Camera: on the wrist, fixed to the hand. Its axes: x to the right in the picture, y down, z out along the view.
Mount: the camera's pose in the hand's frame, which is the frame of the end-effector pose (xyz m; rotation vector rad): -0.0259 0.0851 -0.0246 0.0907 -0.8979 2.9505
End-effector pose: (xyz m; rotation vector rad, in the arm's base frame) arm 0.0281 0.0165 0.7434 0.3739 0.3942 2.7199
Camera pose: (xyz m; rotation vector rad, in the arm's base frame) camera 0.0169 -0.0751 0.7424 -0.8819 0.3077 -0.3320
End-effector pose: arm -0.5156 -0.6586 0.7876 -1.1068 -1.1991 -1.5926
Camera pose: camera -0.4318 -0.6963 0.7792 -1.5566 0.6505 1.2706
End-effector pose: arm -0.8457 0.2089 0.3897 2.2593 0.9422 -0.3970
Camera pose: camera -0.8020 0.1667 0.4592 0.9152 -2.5064 0.1238
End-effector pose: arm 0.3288 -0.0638 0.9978 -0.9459 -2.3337 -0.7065
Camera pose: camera 0.4142 -0.0386 1.0222 -2.8036 0.7037 1.1449
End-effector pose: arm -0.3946 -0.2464 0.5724 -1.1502 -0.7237 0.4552
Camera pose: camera -0.3918 -0.2494 0.4802 0.6747 -0.7624 -2.4110
